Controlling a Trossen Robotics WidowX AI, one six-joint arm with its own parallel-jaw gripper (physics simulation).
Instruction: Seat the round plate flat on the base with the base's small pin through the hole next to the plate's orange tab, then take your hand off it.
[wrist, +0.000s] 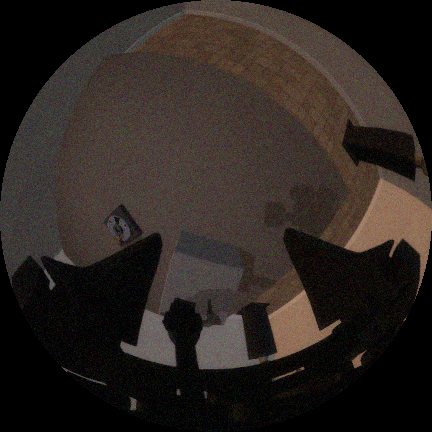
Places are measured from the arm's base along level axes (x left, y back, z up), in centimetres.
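Pixels of known places: gripper, fingertip midpoint: (224, 237); arm's base, origin of the base link: (182, 308).
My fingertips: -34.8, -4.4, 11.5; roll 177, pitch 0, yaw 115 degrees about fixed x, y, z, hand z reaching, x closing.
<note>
For each thing: its top centre in the pictures, then the offset to it from my fingertips, as dx, dy, dz. Level surfaces: height alone.
- light grey round plate, middle of its top: (116, 230) +29.2, -25.2, -27.6
- dark square base, middle of its top: (116, 229) +29.2, -25.3, -28.1
- plate's small orange tab, middle of its top: (117, 240) +33.8, -24.5, -27.6
- grey table top, its level: dz -32.4
A light grey round plate (113, 220) with dark openings lies over a dark square base (131, 221), left of the left fingertip in the wrist view. The plate's small orange tab (119, 241) is at its lower edge, towards the finger. The base's pin and the hole beside the tab are too small and dark to make out, and I cannot tell whether the plate lies fully flat. My gripper (224, 237) is wide open and empty, its two black fingers apart from the plate and base, which lie outside the gap between them.
A large blue-grey box (205, 272) stands below the gap between the fingertips, with shadows on and beside it. A dark block-like object (382, 147) shows at the right, another dark block (258, 330) at the lower middle. A brown tiled strip (240, 47) borders the grey table top (190, 130).
</note>
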